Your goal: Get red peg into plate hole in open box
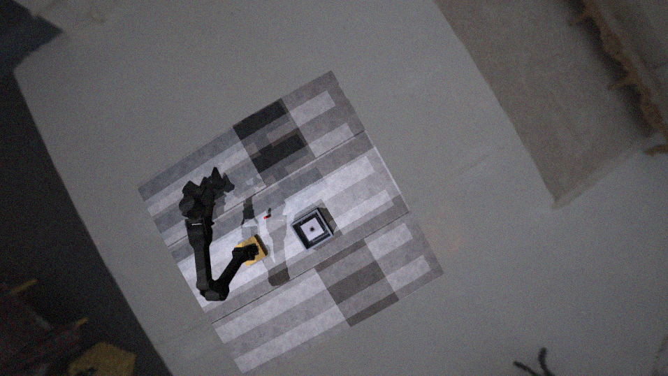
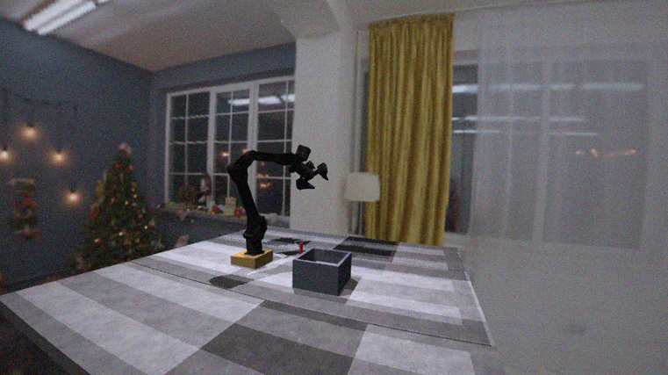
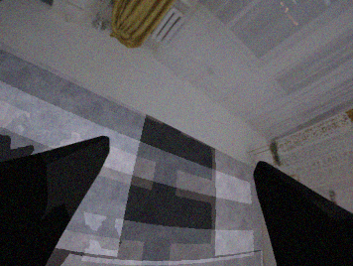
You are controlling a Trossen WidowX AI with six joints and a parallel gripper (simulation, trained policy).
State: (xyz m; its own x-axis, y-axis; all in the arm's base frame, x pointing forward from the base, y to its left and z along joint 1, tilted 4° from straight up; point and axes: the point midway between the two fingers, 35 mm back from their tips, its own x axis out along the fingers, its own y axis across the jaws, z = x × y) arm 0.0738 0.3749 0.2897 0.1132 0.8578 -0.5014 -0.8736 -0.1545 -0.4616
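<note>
Now: the red peg 80 mm ahead of my gripper tip, 250 mm to the right of it and 290 mm below it. Also, from my gripper tip: dark grey box (290 mm ahead, 380 mm to the right, 300 mm below); then plate (290 mm ahead, 380 mm to the right, 290 mm below).
</note>
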